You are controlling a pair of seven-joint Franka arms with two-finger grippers.
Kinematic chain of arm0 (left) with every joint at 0, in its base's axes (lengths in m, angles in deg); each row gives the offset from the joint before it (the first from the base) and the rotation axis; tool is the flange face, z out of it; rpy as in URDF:
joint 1: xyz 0 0 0.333 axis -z
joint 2: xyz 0 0 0 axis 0.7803 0.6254 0
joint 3: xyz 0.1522 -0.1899 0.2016 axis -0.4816 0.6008 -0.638
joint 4: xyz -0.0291 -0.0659 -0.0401 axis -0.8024 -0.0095 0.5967
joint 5: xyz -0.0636 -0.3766 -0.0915 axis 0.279 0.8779 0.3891
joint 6: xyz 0 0 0 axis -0.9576 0.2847 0.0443
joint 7: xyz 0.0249 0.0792 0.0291 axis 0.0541 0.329 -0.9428
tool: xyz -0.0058 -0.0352 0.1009 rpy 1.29 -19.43 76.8
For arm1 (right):
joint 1: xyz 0 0 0.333 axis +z
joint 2: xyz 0 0 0 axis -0.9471 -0.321 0
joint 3: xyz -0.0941 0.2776 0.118 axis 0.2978 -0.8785 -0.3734
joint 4: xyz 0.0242 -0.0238 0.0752 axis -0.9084 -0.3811 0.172
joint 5: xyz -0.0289 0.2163 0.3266 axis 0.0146 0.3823 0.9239
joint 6: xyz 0 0 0 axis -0.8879 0.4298 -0.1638
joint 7: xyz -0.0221 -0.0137 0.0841 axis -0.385 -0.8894 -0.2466
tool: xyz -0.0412 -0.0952 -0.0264 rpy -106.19 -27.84 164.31
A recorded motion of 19 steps. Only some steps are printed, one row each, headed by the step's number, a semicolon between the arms.
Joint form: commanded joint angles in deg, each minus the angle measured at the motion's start. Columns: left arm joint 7, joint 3, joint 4, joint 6, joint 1, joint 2, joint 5; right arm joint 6, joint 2, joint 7, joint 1, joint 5, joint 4, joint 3.
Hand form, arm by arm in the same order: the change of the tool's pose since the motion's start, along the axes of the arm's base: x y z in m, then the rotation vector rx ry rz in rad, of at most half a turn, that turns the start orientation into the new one. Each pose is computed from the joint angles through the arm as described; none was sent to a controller.
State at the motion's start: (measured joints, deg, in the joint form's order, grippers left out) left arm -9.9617 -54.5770 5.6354 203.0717 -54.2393 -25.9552 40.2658; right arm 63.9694 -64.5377 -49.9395 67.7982 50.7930 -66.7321 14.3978
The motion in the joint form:
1: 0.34 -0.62 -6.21 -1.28 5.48 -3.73 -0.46; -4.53 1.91 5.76 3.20 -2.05 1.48 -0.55
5: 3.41 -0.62 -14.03 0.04 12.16 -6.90 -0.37; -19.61 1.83 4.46 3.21 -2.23 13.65 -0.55
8: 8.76 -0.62 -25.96 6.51 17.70 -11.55 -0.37; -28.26 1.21 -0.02 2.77 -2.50 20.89 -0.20
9: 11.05 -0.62 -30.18 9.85 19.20 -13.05 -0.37; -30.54 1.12 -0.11 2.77 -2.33 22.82 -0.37
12: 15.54 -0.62 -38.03 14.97 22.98 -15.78 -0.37; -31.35 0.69 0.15 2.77 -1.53 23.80 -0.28
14: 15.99 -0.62 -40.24 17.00 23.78 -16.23 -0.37; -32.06 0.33 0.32 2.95 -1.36 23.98 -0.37
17: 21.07 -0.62 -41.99 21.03 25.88 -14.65 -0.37; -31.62 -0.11 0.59 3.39 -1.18 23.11 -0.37
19: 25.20 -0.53 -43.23 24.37 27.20 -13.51 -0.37; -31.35 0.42 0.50 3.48 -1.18 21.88 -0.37
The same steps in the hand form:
1: -0.0187 -0.0596 -0.0114 0.0015 0.0658 -0.0789; -0.0065 0.0340 0.0230 -0.0183 0.0184 -0.0253
5: -0.0435 -0.1357 -0.0395 -0.0125 0.1244 -0.1392; -0.0126 0.0320 0.1006 -0.0244 0.0716 -0.0166
8: -0.0838 -0.1907 -0.0771 -0.0302 0.1413 -0.1384; -0.0216 0.0236 0.1414 -0.0335 0.1111 0.0385
9: -0.0979 -0.2037 -0.0903 -0.0395 0.1319 -0.1235; -0.0249 0.0256 0.1528 -0.0302 0.1185 0.0409
12: -0.1315 -0.2355 -0.1172 -0.0541 0.1357 -0.1092; -0.0239 0.0262 0.1555 -0.0158 0.1216 0.0358
14: -0.1398 -0.2414 -0.1270 -0.0558 0.1316 -0.1145; -0.0230 0.0291 0.1525 -0.0119 0.1367 0.0375
17: -0.1462 -0.2618 -0.1501 -0.0726 0.1223 -0.0631; -0.0194 0.0335 0.1420 -0.0083 0.1513 0.0413
19: -0.1509 -0.2753 -0.1656 -0.0902 0.1085 -0.0169; -0.0220 0.0344 0.1373 -0.0074 0.1589 0.0448

